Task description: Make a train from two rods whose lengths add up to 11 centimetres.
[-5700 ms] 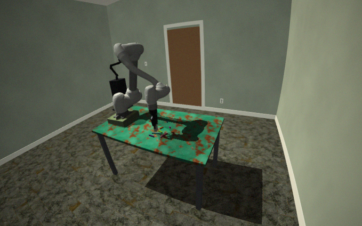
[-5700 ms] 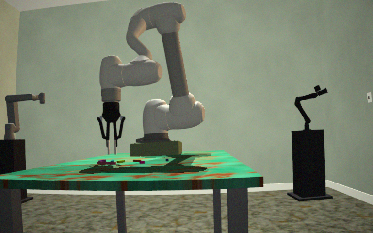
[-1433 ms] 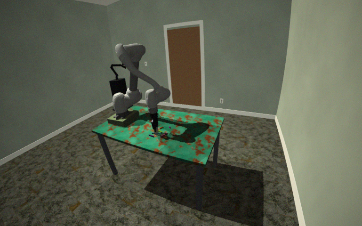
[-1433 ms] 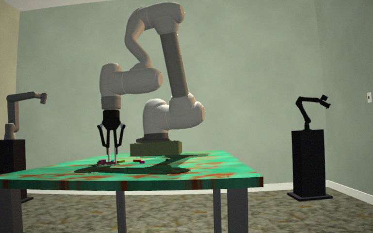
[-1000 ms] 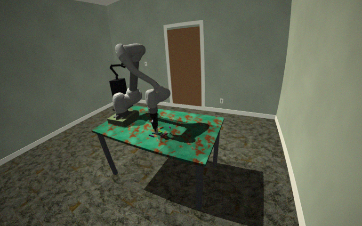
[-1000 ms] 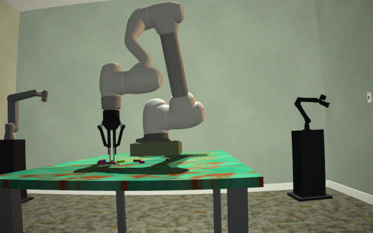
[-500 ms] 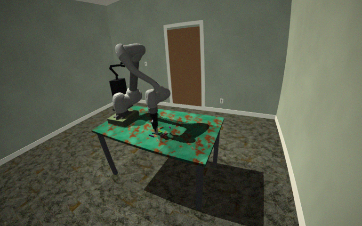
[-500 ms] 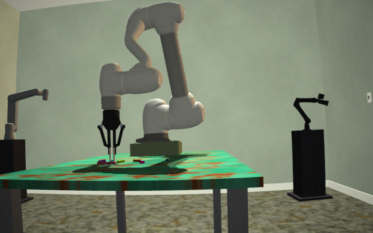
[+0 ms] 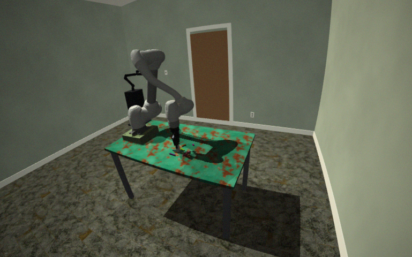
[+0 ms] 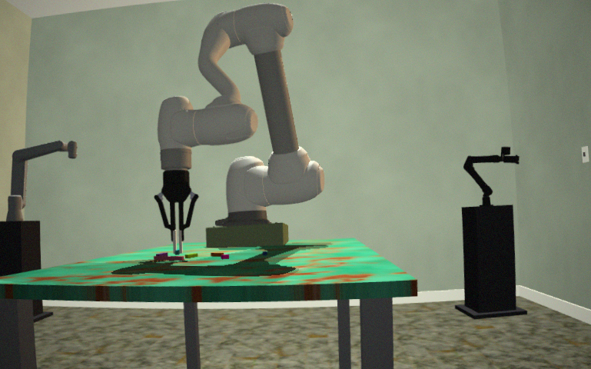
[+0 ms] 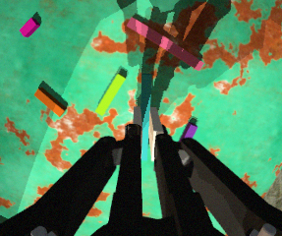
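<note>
Now: the small blue rod 25 cm to the left of my hand and 4 cm below it. Round my hand: turquoise rod 3 cm below; then purple rod 3 cm behind, 6 cm to the right, 4 cm below; then lime rod 2 cm ahead, 4 cm to the left, 4 cm below.
</note>
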